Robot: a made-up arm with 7 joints.
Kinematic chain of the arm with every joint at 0, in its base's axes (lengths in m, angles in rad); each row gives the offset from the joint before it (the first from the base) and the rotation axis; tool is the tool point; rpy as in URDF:
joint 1: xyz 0 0 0.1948 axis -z
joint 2: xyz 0 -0.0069 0.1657 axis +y
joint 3: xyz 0 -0.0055 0.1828 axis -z
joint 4: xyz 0 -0.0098 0.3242 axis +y
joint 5: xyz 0 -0.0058 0.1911 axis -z
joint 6: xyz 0 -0.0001 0.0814 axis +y
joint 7: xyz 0 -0.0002 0.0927 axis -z
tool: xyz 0 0 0 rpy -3.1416 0 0
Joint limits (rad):
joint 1: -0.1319..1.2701
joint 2: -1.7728..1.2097
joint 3: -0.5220..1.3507
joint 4: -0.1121..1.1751
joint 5: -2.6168..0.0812
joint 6: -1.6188..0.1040
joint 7: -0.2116..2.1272
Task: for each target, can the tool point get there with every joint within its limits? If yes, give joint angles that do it. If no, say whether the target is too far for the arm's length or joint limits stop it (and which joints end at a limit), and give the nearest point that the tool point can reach.
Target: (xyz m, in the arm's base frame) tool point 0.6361 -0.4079 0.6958
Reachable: yes | joints 0.3228 0.9697 0.6835 0.6088 -1.9584 -0.3742 1.1711
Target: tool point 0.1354 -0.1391 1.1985
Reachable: yes | joints 0.4163 0.2044 0.4410 0.1939 -0.7696 -0.5892 1.8637
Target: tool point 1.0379 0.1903 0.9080
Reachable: no: too far | nearest point 0.7632 0.1221 0.7618 | short by 0.319 m
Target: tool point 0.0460 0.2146 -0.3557
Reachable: no: joint limits stop it (at a limit: joint 1, joint 2, joint 4, joint 6) | nearest point -0.2047 0.6939 0.0860 | short by 0.698 m
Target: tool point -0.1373 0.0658 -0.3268
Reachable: no: joint limits stop it (at a limit: joint 2, joint 4, joint 6) | nearest point -0.6520 0.3125 0.0841 | short by 0.703 m
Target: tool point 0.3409 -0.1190 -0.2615
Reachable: no: joint limits stop it (at a limit: joint 2, joint 4, joint 5) | nearest point 0.5952 -0.2078 0.2613 | short by 0.588 m
